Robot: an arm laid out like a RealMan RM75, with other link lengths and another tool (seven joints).
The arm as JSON. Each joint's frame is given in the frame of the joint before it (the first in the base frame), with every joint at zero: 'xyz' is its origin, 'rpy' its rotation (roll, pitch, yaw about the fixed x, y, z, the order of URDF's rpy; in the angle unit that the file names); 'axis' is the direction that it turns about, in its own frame. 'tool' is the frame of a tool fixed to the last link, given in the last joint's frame.
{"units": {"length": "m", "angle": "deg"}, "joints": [
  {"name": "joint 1", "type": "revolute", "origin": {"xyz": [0.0, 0.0, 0.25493], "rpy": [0.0, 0.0, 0.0]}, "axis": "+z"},
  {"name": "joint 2", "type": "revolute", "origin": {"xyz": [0.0, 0.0, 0.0], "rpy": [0.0, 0.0, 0.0]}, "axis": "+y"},
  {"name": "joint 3", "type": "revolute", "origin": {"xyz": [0.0, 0.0, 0.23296], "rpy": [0.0, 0.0, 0.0]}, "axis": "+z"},
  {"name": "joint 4", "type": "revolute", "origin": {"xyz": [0.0, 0.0, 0.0], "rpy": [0.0, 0.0, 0.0]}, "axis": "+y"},
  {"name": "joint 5", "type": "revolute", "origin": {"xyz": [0.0, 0.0, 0.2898], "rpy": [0.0, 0.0, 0.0]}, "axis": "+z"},
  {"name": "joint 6", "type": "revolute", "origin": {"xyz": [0.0, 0.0, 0.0], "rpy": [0.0, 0.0, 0.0]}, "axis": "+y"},
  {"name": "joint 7", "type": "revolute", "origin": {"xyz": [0.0, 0.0, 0.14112], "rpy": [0.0, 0.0, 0.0]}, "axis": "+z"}
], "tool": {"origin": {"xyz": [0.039, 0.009, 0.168], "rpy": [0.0, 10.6, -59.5]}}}
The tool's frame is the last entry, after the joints.
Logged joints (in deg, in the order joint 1, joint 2, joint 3, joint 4, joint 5, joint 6, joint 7), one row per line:
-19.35, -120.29, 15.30, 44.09, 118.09, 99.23, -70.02
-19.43, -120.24, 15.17, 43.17, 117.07, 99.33, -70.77
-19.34, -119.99, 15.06, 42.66, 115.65, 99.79, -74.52
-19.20, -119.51, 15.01, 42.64, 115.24, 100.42, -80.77
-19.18, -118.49, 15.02, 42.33, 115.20, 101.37, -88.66
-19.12, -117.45, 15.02, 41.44, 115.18, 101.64, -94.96
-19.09, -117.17, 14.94, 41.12, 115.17, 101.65, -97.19
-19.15, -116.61, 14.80, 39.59, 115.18, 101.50, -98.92
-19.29, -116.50, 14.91, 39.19, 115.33, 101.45, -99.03
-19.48, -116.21, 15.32, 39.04, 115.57, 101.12, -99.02
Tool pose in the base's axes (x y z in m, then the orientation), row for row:
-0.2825, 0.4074, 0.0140, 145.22, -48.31, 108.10
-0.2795, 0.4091, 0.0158, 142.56, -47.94, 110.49
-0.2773, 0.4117, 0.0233, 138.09, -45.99, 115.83
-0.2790, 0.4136, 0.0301, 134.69, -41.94, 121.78
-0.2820, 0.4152, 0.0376, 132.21, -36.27, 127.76
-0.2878, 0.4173, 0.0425, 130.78, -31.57, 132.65
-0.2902, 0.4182, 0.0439, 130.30, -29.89, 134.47
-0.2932, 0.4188, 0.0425, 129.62, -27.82, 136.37
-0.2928, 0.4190, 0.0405, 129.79, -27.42, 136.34
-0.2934, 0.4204, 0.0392, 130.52, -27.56, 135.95
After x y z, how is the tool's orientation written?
As angles about the fixed x, y, z axes (roll, pitch, yaw), in degrees.
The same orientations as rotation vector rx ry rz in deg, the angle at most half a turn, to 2 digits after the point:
-100.11, -103.86, -73.83
-98.90, -104.87, -75.81
-95.49, -108.64, -78.51
-90.69, -115.25, -79.81
-84.65, -123.74, -80.41
-78.66, -130.63, -80.60
-76.23, -133.04, -80.70
-73.60, -135.78, -81.11
-73.55, -136.30, -80.89
-73.93, -136.31, -79.99

